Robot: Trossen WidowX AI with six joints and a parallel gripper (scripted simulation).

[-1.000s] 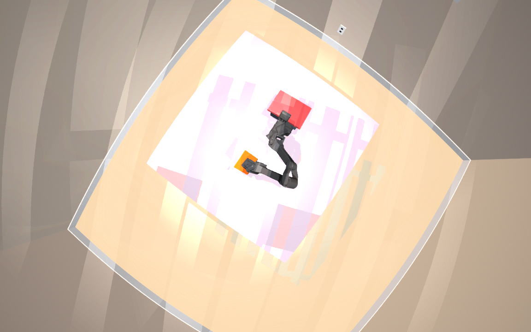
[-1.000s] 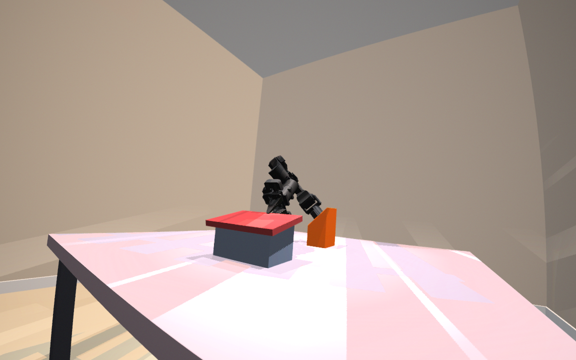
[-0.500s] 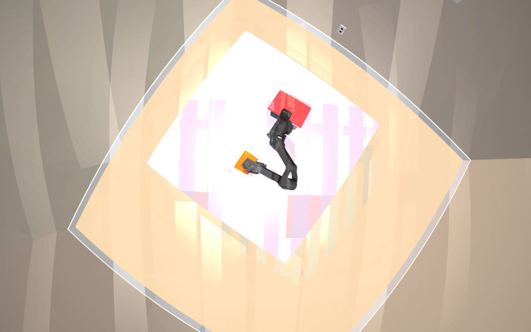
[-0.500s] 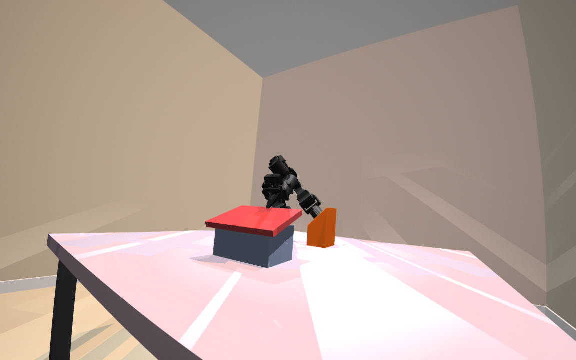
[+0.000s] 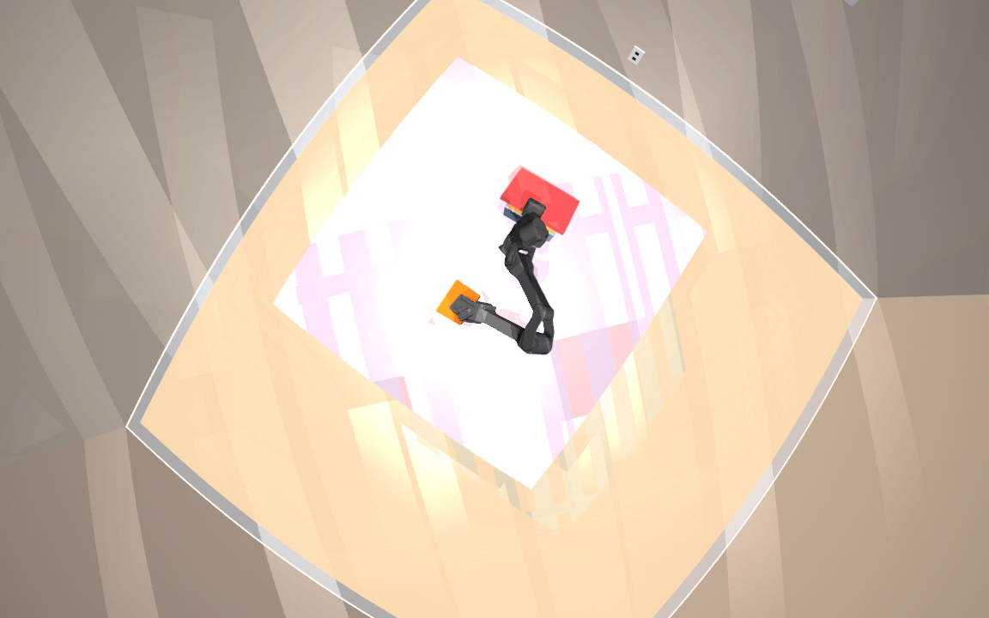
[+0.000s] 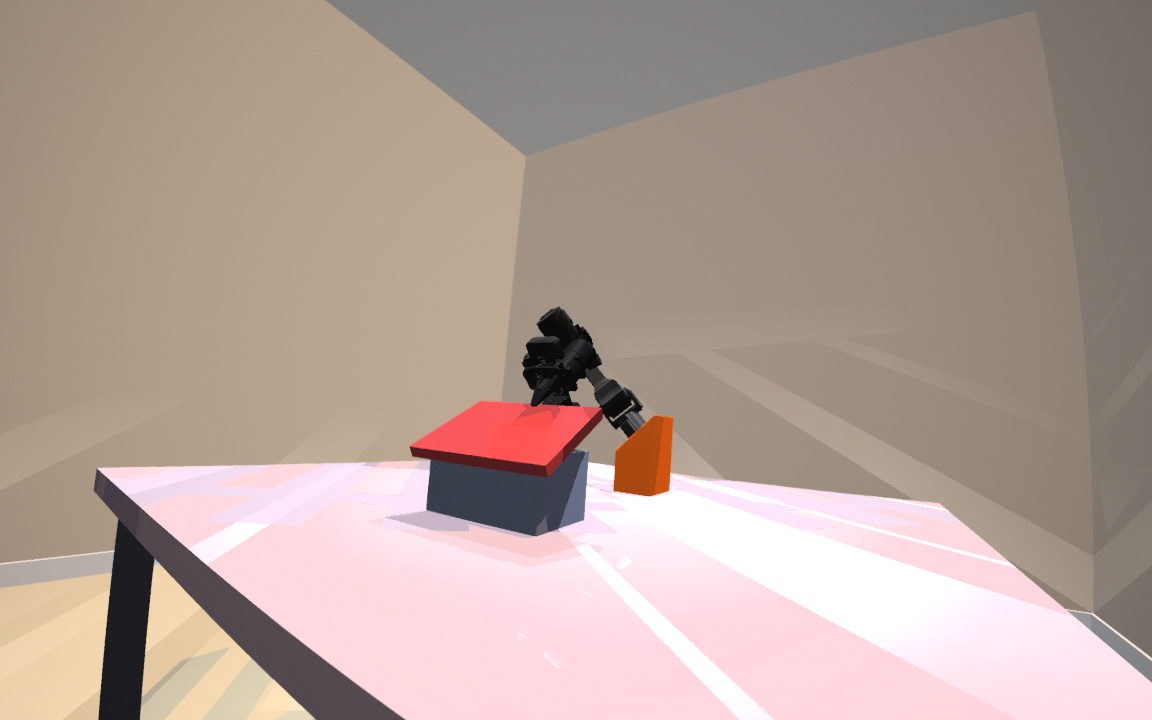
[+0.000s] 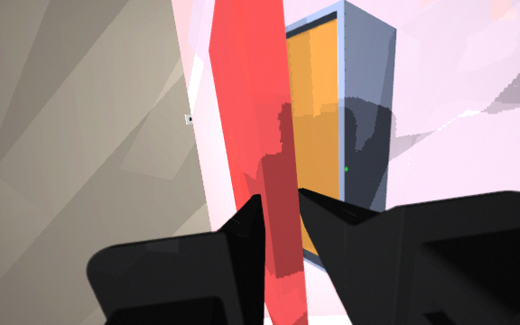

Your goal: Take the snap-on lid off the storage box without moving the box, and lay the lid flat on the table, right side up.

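Now: the red lid 70 mm ahead of my gripper tip, 10 mm to the left of it and 30 mm below it. From my gripper tip the other things lie so: grey-blue storage box: 60 mm ahead, 10 mm to the left, 110 mm below.
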